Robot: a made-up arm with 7 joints.
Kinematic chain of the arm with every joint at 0, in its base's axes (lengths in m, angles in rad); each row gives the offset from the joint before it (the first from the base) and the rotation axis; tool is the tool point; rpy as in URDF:
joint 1: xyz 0 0 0.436 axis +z
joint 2: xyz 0 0 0 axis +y
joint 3: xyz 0 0 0.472 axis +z
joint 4: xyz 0.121 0 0 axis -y
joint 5: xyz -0.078 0 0.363 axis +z
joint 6: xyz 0 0 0 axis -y
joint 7: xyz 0.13 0 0 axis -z
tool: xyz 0 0 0 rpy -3.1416 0 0
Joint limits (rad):
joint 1: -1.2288..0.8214
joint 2: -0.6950..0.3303
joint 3: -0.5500..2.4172
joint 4: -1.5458..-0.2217
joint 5: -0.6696..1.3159
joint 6: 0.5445..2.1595
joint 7: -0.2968..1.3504
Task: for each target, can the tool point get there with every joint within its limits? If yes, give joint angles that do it. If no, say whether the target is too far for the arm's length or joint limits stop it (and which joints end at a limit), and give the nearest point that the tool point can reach.
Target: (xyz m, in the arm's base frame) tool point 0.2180 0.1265 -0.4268
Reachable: no: joint limits stop it (at a limit: joint 1, joint 2, joint 3, joint 4, joint 6) | nearest point 0.1248 0.6982 0.5098 | short by 1.101 m
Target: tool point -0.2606 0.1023 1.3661
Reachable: yes | joints 0.4801 -0.3642 0.9933 -0.3652 -0.3780 1.1776 0.8492
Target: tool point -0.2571 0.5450 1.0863
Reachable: yes | joints 0.1709 -0.2236 1.6140 -1.3925 0.3453 1.8611 0.5698
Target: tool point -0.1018 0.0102 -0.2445
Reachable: no: joint limits stop it (at a limit: joint 2, joint 3, joint 4, joint 6) | nearest point -0.7083 0.0710 0.5068 | short by 0.967 m
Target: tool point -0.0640 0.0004 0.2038
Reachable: no: joint limits stop it (at a limit: joint 2, joint 3, joint 4, joint 6) | nearest point -0.7089 0.0044 0.5106 | short by 0.714 m
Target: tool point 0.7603 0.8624 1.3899
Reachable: no: too far | nearest point 0.4596 0.5195 1.1073 | short by 0.537 m
